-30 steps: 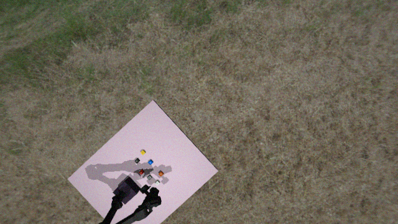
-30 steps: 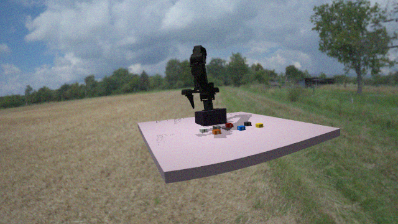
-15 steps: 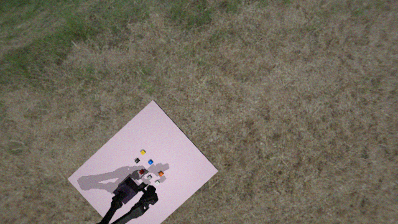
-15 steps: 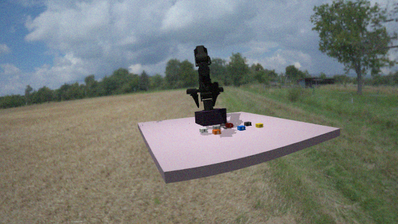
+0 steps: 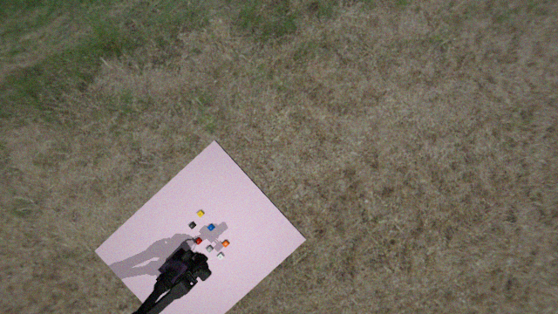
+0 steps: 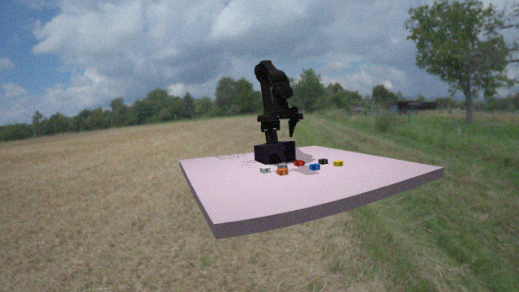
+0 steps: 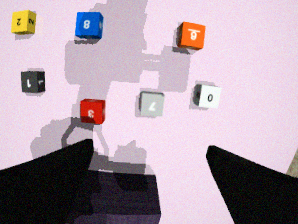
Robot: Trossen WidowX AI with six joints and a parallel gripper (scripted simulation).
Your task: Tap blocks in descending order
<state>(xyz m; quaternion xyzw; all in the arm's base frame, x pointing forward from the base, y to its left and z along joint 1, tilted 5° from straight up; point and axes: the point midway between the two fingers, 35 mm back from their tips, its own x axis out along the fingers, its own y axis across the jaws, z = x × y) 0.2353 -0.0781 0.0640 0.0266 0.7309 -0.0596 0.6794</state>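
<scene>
Now: gripper tip 12 cm short of the blue block, 12 cm above it and 8 cm to the right of it. The rest, counted from my gripper tip: red block (12 cm below, 8 cm to the left); black block (18 cm to the left, 12 cm below, 5 cm ahead); orange block (12 cm below, 10 cm ahead, 7 cm to the right).
</scene>
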